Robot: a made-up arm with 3 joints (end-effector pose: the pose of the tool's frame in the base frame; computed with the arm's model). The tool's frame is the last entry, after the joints.
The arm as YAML. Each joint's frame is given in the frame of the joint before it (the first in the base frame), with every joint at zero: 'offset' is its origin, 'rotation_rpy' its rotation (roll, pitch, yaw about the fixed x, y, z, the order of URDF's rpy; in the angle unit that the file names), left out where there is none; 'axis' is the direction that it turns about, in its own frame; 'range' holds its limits. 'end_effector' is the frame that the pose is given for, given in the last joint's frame.
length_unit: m
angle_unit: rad
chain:
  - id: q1
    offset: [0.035, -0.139, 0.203]
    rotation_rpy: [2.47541, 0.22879, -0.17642]
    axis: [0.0, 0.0, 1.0]
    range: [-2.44, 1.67]
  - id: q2
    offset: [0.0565, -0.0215, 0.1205]
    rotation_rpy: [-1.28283, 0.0, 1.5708]
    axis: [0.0, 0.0, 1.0]
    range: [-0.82, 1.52]
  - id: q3
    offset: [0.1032, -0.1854, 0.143]
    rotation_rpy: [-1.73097, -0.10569, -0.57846]
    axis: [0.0, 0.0, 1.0]
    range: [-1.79, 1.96]
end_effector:
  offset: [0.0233, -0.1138, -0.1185]
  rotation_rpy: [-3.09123, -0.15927, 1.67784]
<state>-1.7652 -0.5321 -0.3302</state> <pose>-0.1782 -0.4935 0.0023 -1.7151 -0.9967 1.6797</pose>
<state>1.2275 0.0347 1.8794</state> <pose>-0.1902 -0.4641 -0.0995 2.3852 1.1471 0.2040</pose>
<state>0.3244 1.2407 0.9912</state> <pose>-0.2549 -0.4079 0.2919 1.9584 0.5221 -0.7077</pose>
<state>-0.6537 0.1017 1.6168</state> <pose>-0.0087 -0.5197 -0.1232 -1.2604 -2.2722 0.4132</pose>
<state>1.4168 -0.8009 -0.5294</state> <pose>0.0905 -0.2345 -0.2174 -1.8266 1.4471 -1.3401</pose>
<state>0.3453 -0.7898 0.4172</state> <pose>-0.1454 -0.2383 -0.2583 -2.3955 -0.3040 -0.5244</pose>
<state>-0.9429 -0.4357 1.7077</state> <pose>-0.1336 -0.3869 -0.2197 -0.6937 -1.8596 0.1095</pose>
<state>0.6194 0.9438 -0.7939</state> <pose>-0.2553 -0.3310 0.0208 1.4570 -1.3679 0.5764</pose>
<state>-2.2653 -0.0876 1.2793</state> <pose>-0.0380 -0.4175 -0.2285 0.2486 -1.7312 0.8389</pose>
